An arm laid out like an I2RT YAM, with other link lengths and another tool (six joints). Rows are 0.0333 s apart.
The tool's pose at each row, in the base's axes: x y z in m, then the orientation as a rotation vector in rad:
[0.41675 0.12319 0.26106 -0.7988 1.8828 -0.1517]
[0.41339 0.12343 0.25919 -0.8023 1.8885 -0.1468]
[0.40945 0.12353 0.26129 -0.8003 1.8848 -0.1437]
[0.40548 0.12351 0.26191 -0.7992 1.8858 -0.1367]
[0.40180 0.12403 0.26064 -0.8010 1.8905 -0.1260]
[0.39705 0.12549 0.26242 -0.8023 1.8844 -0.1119]
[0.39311 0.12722 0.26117 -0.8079 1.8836 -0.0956]
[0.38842 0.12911 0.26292 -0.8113 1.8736 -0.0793]
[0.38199 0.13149 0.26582 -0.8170 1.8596 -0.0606]
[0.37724 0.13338 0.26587 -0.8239 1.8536 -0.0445]
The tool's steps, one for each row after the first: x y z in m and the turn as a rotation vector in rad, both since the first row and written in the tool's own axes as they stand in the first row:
[0.00211 0.00255 -0.00197 -0.0064 0.0042 0.0011]
[0.00137 0.00350 -0.00627 -0.0064 -0.0005 0.0030]
[0.00186 0.00502 -0.00996 -0.0106 -0.0019 0.0070]
[0.00342 0.00767 -0.01241 -0.0195 -0.0007 0.0115]
[0.00233 0.01017 -0.01692 -0.0277 -0.0104 0.0154]
[0.00322 0.01386 -0.01930 -0.0409 -0.0152 0.0185]
[0.00188 0.01668 -0.02365 -0.0507 -0.0287 0.0209]
[-0.00021 0.02017 -0.02989 -0.0624 -0.0462 0.0219]
[-0.00022 0.02377 -0.03351 -0.0750 -0.0553 0.0228]

